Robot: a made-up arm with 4 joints.
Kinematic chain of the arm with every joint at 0, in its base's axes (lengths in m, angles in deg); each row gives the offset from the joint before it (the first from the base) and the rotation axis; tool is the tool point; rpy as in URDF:
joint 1: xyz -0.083 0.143 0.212 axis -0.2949 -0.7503 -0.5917
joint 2: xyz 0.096 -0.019 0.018 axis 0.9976 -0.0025 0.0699
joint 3: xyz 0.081 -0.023 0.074 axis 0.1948 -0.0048 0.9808
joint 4: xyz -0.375 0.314 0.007 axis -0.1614 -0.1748 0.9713
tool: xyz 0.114 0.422 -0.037 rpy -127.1 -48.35 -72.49
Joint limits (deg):
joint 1: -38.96..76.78
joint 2: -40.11..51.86
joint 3: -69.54..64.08
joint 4: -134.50..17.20
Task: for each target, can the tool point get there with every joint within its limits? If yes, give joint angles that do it. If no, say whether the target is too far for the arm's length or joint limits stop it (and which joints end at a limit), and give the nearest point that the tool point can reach.
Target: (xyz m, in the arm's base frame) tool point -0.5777 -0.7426 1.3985
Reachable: no: too far | nearest point -0.4508 -0.1208 0.7227 | short by 0.927 m
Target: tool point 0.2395 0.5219 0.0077
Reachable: yes | joints -21.36 -26.53 -30.21 -59.68
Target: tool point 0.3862 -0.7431 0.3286
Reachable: no: joint limits stop it (at a limit: joint 1, joint 2, joint 3, joint 4) | nearest point 0.6368 -0.2538 0.6322 | short by 0.628 m
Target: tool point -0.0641 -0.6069 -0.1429
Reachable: no: joint limits stop it (at a limit: joint 3, joint 4) | nearest point 0.0092 -0.0288 0.1970 | short by 0.675 m
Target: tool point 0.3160 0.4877 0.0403
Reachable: yes | joints 10.44 -30.81 -14.63 -48.97
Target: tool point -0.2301 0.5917 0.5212
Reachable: yes | joints 4.98 24.01 21.38 -27.32
